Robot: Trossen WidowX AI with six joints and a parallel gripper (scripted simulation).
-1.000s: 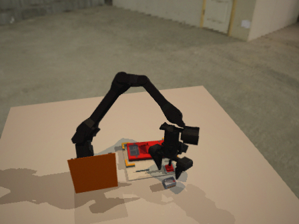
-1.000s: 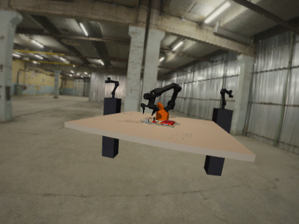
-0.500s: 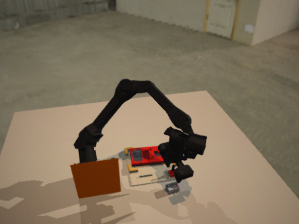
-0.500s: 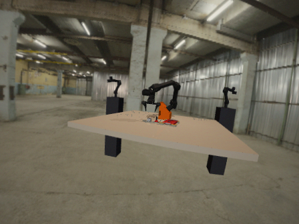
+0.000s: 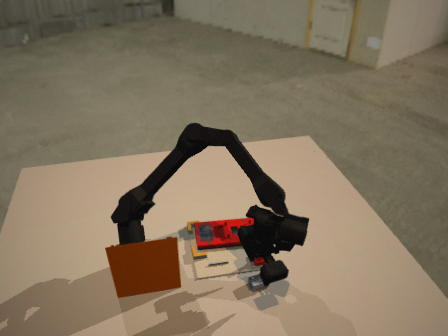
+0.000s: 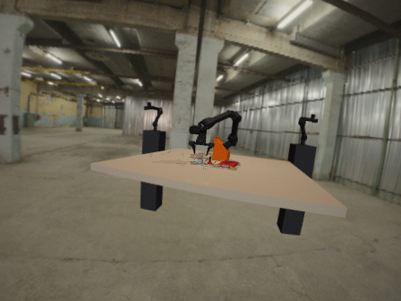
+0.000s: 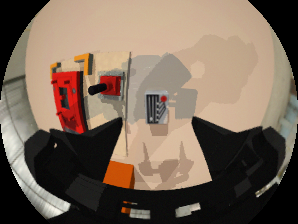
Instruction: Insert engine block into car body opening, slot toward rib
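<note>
Now: gripper tip 4 cm above the engine block. The rest, counted from my gripper tip: pale base plate (19 cm to the left, 5 cm below).
</note>
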